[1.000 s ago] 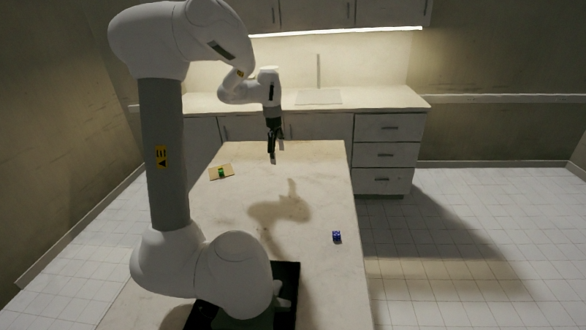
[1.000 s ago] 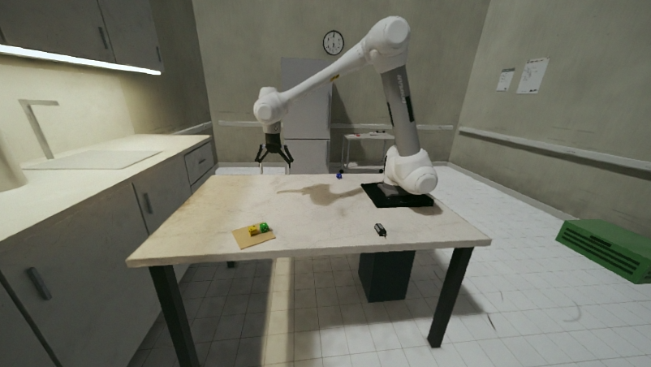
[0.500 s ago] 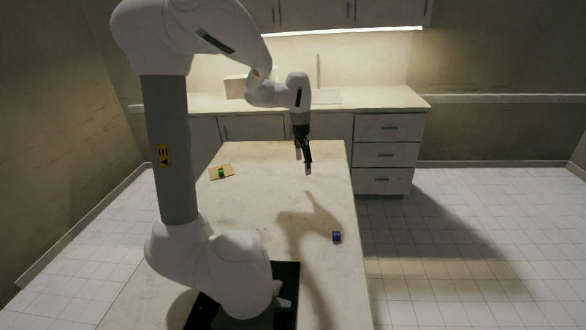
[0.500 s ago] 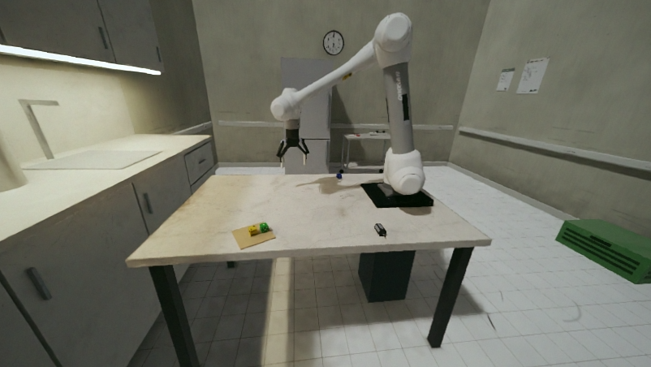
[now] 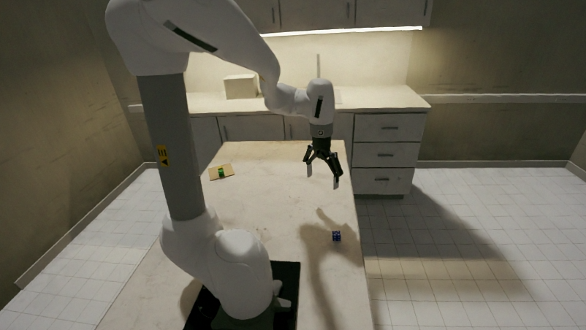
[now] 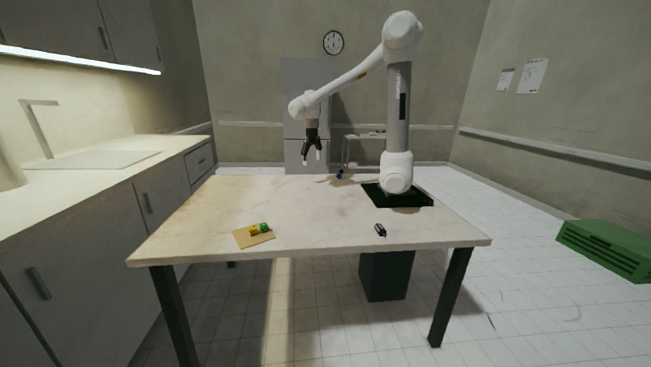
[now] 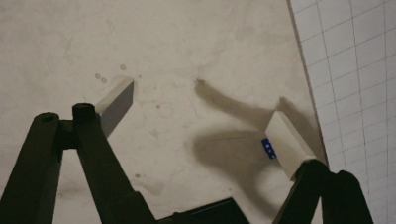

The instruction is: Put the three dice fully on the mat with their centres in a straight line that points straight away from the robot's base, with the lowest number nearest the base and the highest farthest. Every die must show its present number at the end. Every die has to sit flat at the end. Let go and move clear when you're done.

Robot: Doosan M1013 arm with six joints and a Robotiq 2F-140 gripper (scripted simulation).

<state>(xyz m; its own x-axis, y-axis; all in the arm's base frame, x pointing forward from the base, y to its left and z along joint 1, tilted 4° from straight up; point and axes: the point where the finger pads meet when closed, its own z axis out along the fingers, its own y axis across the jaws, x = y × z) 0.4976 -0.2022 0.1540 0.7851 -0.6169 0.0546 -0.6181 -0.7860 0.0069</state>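
The blue die lies 19 cm behind my hand, 6 cm to the right of it and 13 cm below it. From my hand the other things lie so: yellow die 26 cm ahead, 60 cm to the left, 12 cm below; tan mat 26 cm ahead, 60 cm to the left, 14 cm below; green die 22 cm ahead, 58 cm to the left, 12 cm below.
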